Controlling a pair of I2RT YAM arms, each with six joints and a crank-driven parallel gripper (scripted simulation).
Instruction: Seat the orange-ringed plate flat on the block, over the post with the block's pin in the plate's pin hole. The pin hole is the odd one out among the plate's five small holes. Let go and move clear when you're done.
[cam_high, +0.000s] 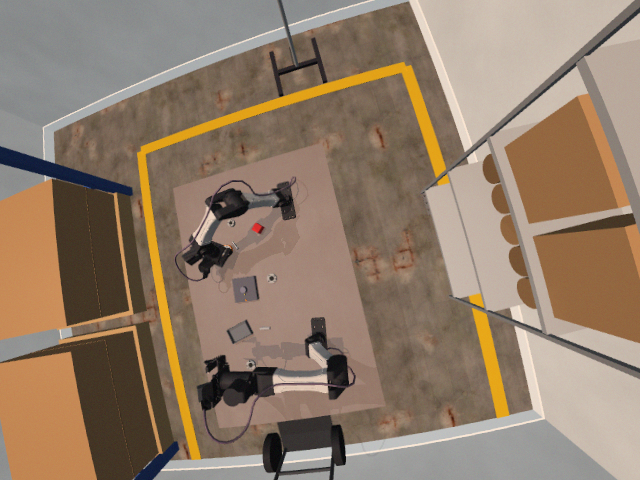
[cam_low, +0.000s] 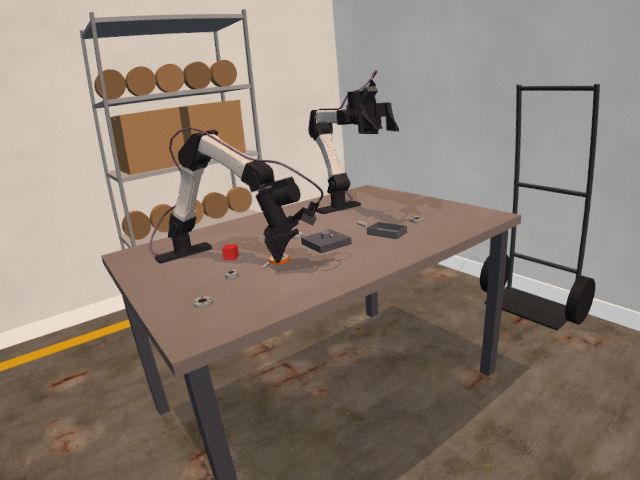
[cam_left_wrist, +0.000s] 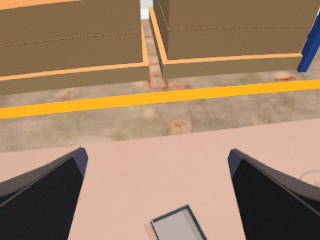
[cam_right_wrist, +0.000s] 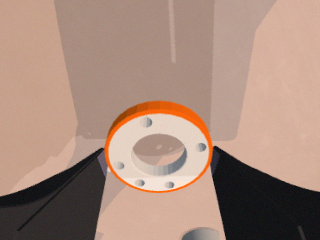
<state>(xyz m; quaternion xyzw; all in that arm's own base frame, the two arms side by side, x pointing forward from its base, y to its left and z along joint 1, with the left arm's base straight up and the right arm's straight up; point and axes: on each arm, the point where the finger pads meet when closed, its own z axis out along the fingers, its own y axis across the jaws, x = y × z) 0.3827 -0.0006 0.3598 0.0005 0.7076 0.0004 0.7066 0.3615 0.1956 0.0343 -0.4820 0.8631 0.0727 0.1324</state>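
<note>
Now: right hand 5 cm past the bolt, 3 cm above it and 1 cm to the left of it. The rest, counted from my right hand: dark block 25 cm to the left, 5 cm behind, 1 cm below; orange-ringed plate 1 cm below; red cube 19 cm behind, 7 cm to the right, 1 cm below.
</note>
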